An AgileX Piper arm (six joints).
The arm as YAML. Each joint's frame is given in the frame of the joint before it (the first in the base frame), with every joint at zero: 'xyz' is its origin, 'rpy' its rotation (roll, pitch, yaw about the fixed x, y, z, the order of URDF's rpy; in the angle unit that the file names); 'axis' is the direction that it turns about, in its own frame. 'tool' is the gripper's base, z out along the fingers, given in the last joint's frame.
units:
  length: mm
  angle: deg
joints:
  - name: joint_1
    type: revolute
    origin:
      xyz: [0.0, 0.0, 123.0]
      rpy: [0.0, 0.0, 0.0]
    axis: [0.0, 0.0, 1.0]
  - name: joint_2
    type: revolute
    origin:
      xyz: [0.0, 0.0, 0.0]
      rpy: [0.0, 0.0, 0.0]
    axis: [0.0, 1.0, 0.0]
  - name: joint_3
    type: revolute
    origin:
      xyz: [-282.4, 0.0, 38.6]
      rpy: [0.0, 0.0, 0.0]
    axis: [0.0, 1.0, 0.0]
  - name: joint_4
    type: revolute
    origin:
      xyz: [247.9, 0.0, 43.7]
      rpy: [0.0, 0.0, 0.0]
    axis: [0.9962, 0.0, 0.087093]
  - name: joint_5
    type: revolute
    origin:
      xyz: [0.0, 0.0, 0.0]
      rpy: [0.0, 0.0, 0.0]
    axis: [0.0, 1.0, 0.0]
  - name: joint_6
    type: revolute
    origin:
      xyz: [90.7, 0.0, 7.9]
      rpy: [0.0, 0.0, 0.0]
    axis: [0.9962, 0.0, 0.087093]
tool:
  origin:
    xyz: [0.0, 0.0, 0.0]
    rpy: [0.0, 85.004, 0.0]
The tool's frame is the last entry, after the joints.
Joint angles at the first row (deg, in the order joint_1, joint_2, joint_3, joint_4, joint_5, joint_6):
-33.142, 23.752, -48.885, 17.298, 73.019, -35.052
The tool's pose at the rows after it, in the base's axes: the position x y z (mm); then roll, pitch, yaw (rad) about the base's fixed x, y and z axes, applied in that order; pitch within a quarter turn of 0, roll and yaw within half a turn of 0:
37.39, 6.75, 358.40, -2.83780, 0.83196, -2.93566
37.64, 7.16, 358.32, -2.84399, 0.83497, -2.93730
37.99, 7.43, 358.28, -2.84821, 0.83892, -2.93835
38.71, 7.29, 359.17, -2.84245, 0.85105, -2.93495
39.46, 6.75, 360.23, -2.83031, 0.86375, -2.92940
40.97, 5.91, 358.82, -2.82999, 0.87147, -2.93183
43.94, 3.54, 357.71, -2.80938, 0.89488, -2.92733
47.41, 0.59, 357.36, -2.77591, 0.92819, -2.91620
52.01, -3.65, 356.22, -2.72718, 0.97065, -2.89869
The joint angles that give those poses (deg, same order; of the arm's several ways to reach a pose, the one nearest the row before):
-33.147, 23.752, -48.884, 17.438, 73.019, -35.015
-33.137, 23.752, -48.840, 17.766, 73.018, -35.005
-33.142, 23.752, -48.778, 18.067, 72.907, -35.010
-33.137, 23.752, -48.778, 18.328, 72.224, -35.006
-33.142, 23.752, -48.780, 18.396, 71.347, -35.010
-33.143, 23.752, -48.247, 18.586, 70.447, -35.011
-33.146, 23.752, -47.409, 18.643, 68.007, -35.014
-33.131, 23.751, -46.528, 18.697, 64.778, -35.000
-33.143, 23.752, -45.177, 18.707, 60.343, -35.011

